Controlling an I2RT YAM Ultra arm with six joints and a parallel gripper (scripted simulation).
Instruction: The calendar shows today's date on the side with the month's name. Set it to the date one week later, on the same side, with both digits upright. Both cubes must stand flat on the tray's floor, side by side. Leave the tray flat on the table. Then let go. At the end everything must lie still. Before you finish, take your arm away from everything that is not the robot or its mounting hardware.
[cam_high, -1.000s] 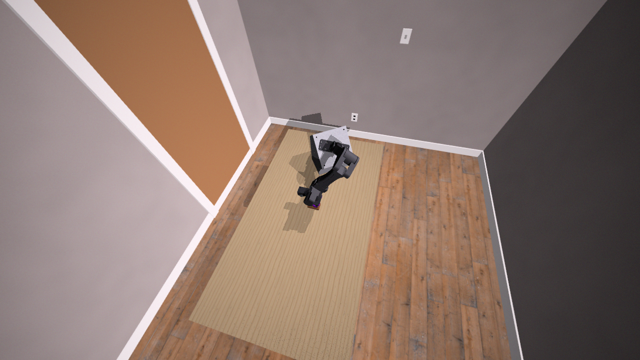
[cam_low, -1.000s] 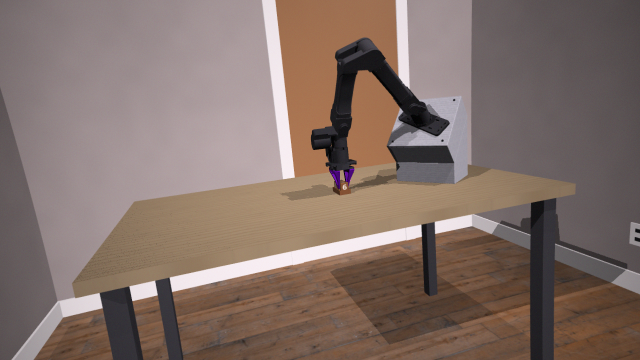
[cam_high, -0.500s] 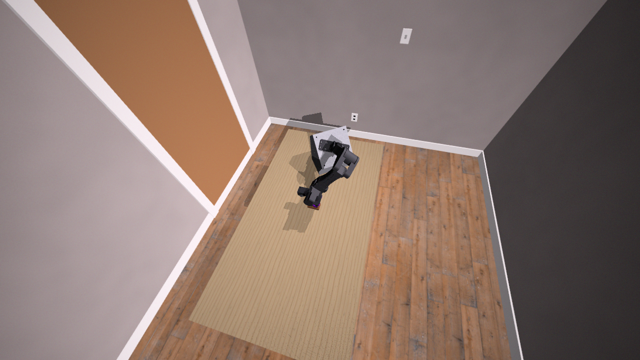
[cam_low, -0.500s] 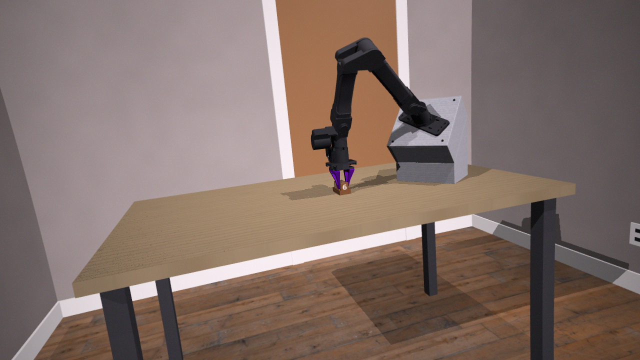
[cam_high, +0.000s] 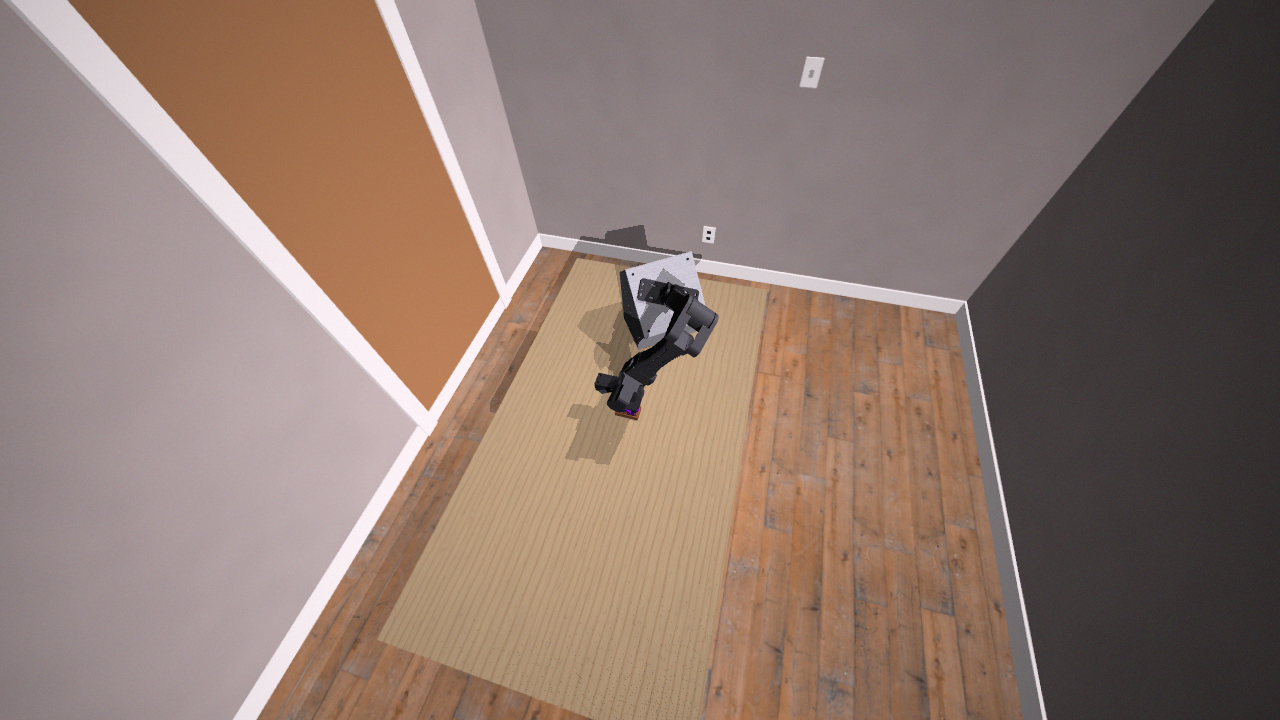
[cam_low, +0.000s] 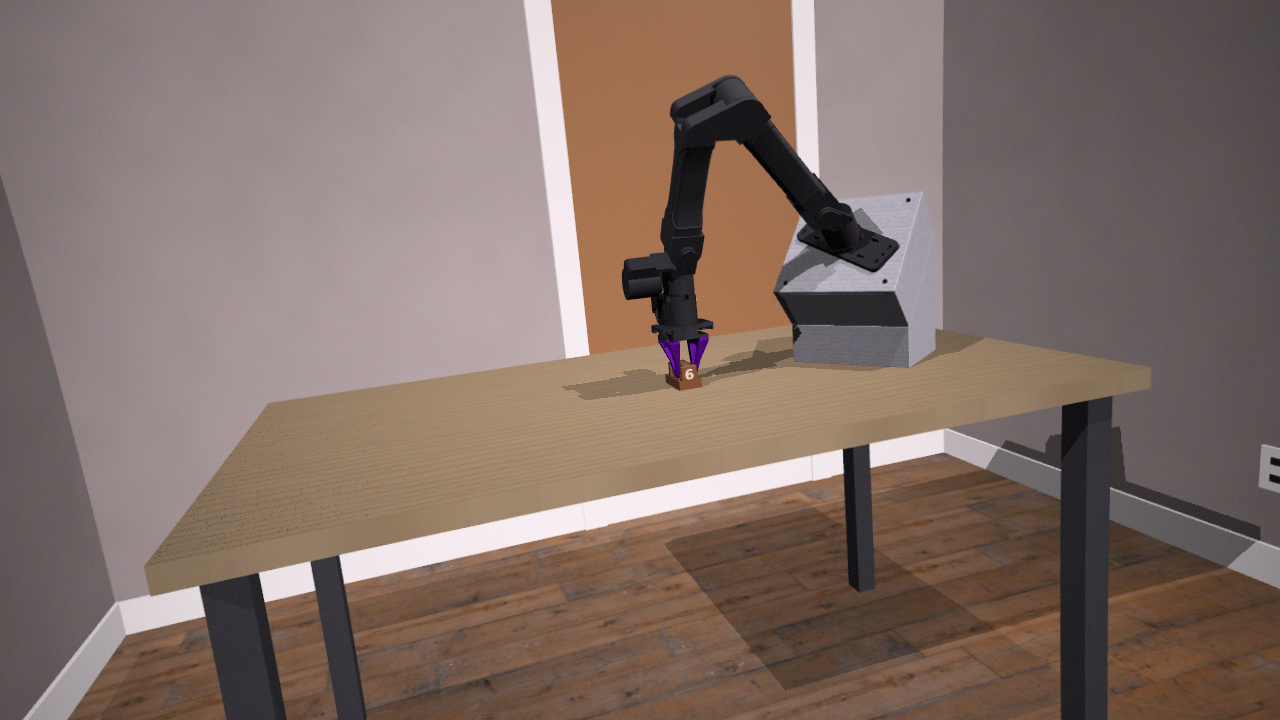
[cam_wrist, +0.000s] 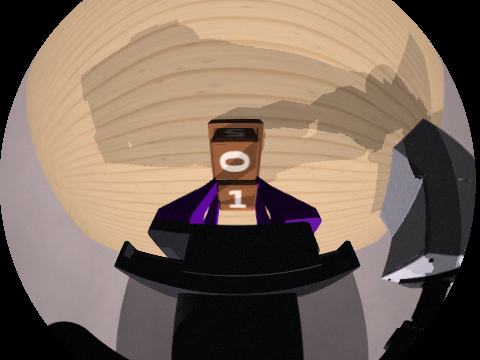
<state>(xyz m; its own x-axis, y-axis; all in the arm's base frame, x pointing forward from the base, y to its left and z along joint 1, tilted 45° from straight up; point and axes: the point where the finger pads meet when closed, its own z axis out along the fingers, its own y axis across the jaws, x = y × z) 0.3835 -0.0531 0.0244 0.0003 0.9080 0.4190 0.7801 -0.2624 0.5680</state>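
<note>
Right now the brown tray is 2 cm to the right of my hand and 2 cm below it.
</note>
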